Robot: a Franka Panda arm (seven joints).
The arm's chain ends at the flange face. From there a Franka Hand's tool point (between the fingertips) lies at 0.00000 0.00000 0.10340 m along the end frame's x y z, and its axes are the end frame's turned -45 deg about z.
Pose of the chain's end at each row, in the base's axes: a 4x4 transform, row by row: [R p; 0 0 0 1], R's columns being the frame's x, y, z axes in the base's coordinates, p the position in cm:
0.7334 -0.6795 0.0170 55.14; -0.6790 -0.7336 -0.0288 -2.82; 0.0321 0.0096 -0.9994 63.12; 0 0 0 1
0.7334 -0.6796 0.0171 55.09; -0.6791 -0.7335 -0.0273 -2.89; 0.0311 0.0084 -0.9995 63.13; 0 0 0 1
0.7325 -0.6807 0.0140 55.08; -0.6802 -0.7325 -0.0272 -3.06; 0.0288 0.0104 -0.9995 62.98; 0 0 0 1
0.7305 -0.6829 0.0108 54.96; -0.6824 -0.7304 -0.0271 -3.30; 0.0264 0.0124 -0.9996 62.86; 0 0 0 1
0.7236 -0.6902 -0.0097 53.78; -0.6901 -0.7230 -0.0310 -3.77; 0.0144 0.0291 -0.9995 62.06; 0 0 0 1
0.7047 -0.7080 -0.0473 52.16; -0.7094 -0.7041 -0.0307 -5.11; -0.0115 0.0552 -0.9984 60.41; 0 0 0 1
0.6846 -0.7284 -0.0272 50.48; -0.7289 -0.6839 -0.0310 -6.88; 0.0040 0.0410 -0.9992 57.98; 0 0 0 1
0.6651 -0.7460 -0.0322 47.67; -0.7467 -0.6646 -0.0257 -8.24; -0.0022 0.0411 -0.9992 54.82; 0 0 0 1
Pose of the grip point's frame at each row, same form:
0.9991 0.0381 0.0170 55.32; 0.0386 -0.9989 -0.0288 -3.12; 0.0159 0.0295 -0.9994 52.79; 0 0 0 1
0.9991 0.0380 0.0171 55.27; 0.0385 -0.9989 -0.0273 -3.17; 0.0161 0.0279 -0.9995 52.80; 0 0 0 1
0.9993 0.0366 0.0140 55.22; 0.0370 -0.9989 -0.0272 -3.34; 0.0130 0.0277 -0.9995 52.65; 0 0 0 1
0.9994 0.0337 0.0108 55.07; 0.0339 -0.9990 -0.0271 -3.58; 0.0099 0.0274 -0.9996 52.52; 0 0 0 1
0.9997 0.0236 -0.0097 53.68; 0.0233 -0.9992 -0.0310 -4.09; -0.0104 0.0308 -0.9995 51.73; 0 0 0 1
0.9989 -0.0023 -0.0473 51.67; -0.0037 -0.9995 -0.0307 -5.43; -0.0472 0.0309 -0.9984 50.09; 0 0 0 1
0.9991 -0.0310 -0.0272 50.20; -0.0318 -0.9990 -0.0310 -7.20; -0.0262 0.0318 -0.9992 47.65; 0 0 0 1
0.9978 -0.0572 -0.0322 47.34; -0.0581 -0.9979 -0.0257 -8.51; -0.0306 0.0275 -0.9992 44.49; 0 0 0 1

